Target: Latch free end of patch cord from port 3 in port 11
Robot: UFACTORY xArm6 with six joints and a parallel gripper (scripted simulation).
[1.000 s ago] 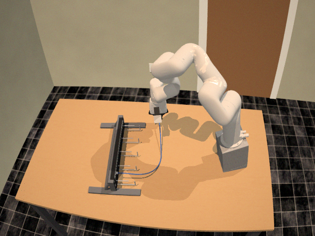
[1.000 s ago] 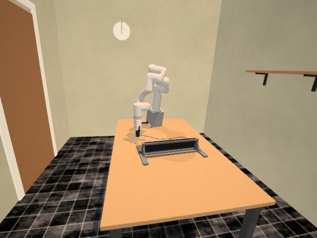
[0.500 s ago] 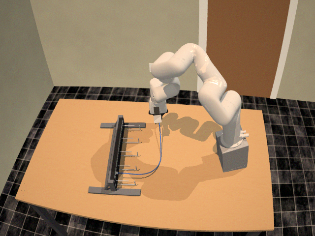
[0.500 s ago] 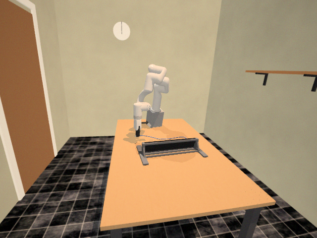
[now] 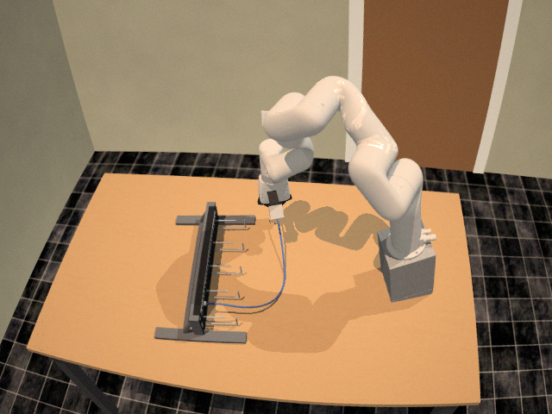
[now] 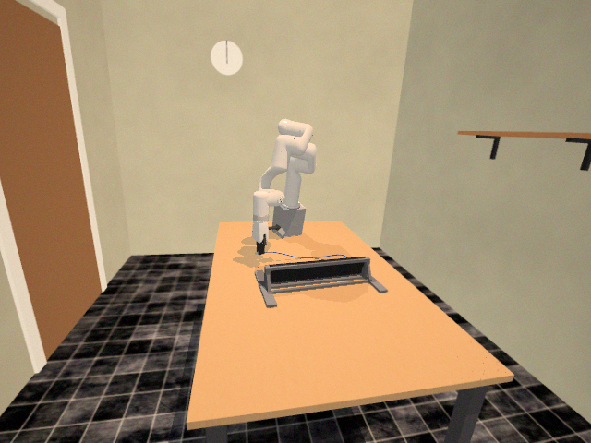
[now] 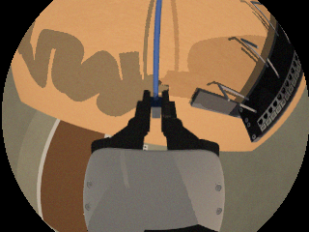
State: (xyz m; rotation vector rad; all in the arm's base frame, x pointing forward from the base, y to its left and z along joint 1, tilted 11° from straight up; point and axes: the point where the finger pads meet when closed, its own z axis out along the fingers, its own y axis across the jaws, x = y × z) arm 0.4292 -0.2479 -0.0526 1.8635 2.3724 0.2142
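My hand is 2 cm to the left of the plug and 1 cm above it.
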